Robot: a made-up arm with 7 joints. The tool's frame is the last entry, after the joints.
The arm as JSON. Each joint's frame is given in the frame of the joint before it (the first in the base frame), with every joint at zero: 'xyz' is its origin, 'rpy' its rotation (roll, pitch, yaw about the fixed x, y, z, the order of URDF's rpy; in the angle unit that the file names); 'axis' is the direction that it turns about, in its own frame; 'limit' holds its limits. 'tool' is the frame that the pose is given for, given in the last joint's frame.
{
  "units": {
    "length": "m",
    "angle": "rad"
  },
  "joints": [
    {
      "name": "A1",
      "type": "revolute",
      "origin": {
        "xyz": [
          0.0,
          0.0,
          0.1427
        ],
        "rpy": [
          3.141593,
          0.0,
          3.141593
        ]
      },
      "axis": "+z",
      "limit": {
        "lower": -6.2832,
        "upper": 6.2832
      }
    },
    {
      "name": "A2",
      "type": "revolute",
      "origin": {
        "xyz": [
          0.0,
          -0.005,
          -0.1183
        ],
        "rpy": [
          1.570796,
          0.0,
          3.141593
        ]
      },
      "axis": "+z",
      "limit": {
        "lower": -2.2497,
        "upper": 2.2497
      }
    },
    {
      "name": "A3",
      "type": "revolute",
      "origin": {
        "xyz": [
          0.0,
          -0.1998,
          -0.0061
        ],
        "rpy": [
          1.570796,
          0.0,
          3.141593
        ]
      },
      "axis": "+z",
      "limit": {
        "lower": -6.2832,
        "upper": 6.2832
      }
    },
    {
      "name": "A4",
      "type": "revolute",
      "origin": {
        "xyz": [
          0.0,
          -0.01,
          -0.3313
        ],
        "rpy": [
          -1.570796,
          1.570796,
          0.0
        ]
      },
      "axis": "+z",
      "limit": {
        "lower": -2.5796,
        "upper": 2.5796
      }
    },
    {
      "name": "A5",
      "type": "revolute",
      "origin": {
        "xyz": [
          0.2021,
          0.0,
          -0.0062
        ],
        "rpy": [
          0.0,
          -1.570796,
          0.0
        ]
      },
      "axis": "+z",
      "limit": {
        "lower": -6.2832,
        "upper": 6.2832
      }
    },
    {
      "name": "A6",
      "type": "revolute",
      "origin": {
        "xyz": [
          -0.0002,
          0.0,
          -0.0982
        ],
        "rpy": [
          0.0,
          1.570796,
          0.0
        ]
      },
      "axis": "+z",
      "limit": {
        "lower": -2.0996,
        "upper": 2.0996
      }
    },
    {
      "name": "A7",
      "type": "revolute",
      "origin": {
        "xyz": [
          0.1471,
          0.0,
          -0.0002
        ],
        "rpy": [
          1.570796,
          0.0,
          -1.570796
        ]
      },
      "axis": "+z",
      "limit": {
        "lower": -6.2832,
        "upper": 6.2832
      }
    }
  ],
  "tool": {
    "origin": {
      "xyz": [
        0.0,
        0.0,
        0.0
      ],
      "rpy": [
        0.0,
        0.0,
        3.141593
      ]
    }
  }
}
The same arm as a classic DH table. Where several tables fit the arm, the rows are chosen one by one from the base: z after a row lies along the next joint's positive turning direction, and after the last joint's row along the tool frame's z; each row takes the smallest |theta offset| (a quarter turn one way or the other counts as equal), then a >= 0, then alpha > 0; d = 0 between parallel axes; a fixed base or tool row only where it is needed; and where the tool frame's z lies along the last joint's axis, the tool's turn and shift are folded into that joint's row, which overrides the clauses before.
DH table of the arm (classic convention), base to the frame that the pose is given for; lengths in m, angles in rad. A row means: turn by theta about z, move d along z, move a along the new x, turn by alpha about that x. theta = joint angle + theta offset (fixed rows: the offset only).
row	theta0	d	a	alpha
base (fixed)	0.0000	0.0000	0.0000	3.1416
A1	0.0000	-0.2610	0.0000	1.5708
A2	0.0000	-0.0111	0.0000	-1.5708
A3	0.0000	-0.5311	0.0000	1.5708
A4	0.0000	-0.0162	0.0000	-1.5708
A5	0.0000	-0.3003	0.0000	1.5708
A6	0.0000	-0.0004	0.0000	-1.5708
A7	0.0000	-0.1471	0.0000	0.0000
Joint limits (rad, base to tool): -6.2832..6.2832 -2.2497..2.2497 -6.2832..6.2832 -2.5796..2.5796 -6.2832..6.2832 -2.0996..2.0996 -6.2832..6.2832

